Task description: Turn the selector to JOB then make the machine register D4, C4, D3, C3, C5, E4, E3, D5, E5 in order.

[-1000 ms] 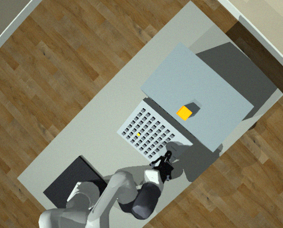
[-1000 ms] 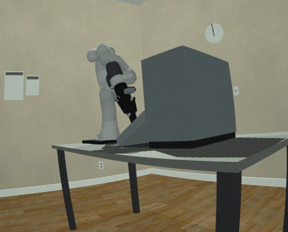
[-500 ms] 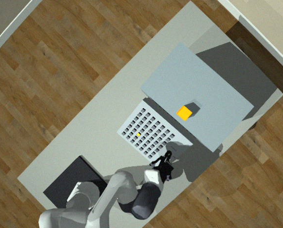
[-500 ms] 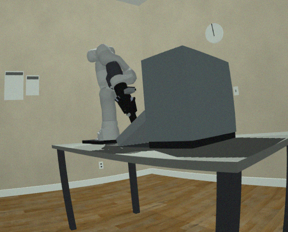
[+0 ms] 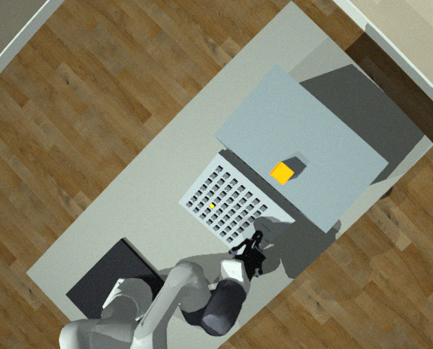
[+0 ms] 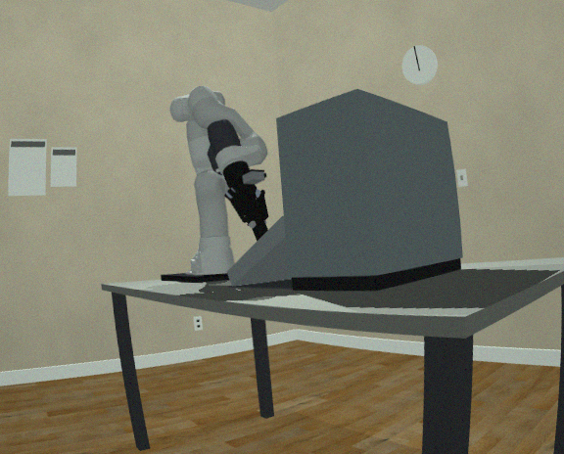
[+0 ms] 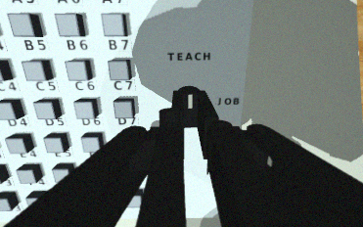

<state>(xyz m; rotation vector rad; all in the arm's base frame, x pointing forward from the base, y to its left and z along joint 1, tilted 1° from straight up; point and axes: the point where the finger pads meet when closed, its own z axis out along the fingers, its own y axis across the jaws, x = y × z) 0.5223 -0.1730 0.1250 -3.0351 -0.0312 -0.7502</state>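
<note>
My hand is 2 cm short of the selector knob and 2 cm above it. Round my hand: D5 key (1 cm ahead, 13 cm to the left, 3 cm below); then key C5 (4 cm ahead, 13 cm to the left, 2 cm below); then key D6 (1 cm ahead, 9 cm to the left, 3 cm below).
</note>
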